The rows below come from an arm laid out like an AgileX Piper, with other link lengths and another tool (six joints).
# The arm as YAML. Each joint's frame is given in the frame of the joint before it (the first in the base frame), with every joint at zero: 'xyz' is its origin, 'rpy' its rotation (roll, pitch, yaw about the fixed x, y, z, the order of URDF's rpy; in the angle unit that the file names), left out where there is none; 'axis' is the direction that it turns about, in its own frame. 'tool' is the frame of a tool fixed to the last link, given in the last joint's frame.
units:
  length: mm
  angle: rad
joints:
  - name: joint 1
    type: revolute
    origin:
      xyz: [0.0, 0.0, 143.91]
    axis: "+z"
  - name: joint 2
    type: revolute
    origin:
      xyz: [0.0, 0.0, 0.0]
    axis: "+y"
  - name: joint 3
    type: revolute
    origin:
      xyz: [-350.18, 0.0, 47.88]
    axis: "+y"
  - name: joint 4
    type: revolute
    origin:
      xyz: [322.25, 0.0, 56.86]
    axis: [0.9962, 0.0, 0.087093]
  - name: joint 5
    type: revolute
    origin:
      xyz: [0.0, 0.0, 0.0]
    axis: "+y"
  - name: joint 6
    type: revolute
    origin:
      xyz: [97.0, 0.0, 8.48]
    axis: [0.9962, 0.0, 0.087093]
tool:
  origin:
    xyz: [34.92, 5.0, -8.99]
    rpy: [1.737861, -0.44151, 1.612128]
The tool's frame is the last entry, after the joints.
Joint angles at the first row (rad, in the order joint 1, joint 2, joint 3, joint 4, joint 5, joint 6):
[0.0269 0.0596 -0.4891 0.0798 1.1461 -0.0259]
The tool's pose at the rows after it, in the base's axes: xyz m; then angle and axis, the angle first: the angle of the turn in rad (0 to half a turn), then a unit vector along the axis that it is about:
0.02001 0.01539 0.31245 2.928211 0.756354 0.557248 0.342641
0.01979 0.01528 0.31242 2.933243 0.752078 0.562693 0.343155
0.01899 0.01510 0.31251 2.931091 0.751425 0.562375 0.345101
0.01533 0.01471 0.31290 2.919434 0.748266 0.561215 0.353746
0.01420 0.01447 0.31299 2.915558 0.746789 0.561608 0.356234
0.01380 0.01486 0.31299 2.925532 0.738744 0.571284 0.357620
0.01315 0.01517 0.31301 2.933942 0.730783 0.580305 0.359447
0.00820 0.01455 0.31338 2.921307 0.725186 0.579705 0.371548
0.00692 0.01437 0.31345 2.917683 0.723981 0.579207 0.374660
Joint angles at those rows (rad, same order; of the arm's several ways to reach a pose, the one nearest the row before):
[0.0568 0.0548 -0.4891 0.0762 1.1422 -0.0192]
[0.0764 0.0548 -0.4891 0.0716 1.1422 -0.0146]
[0.0781 0.0501 -0.4891 0.0702 1.1422 -0.0128]
[0.0781 0.0283 -0.4891 0.0694 1.1422 -0.0128]
[0.0802 0.0216 -0.4891 0.0679 1.1422 -0.0128]
[0.1075 0.0216 -0.4891 0.0679 1.1422 -0.0124]
[0.1331 0.0200 -0.4891 0.0679 1.1422 -0.0124]
[0.1366 -0.0092 -0.4891 0.0680 1.1422 -0.0125]
[0.1366 -0.0168 -0.4891 0.0680 1.1422 -0.0124]

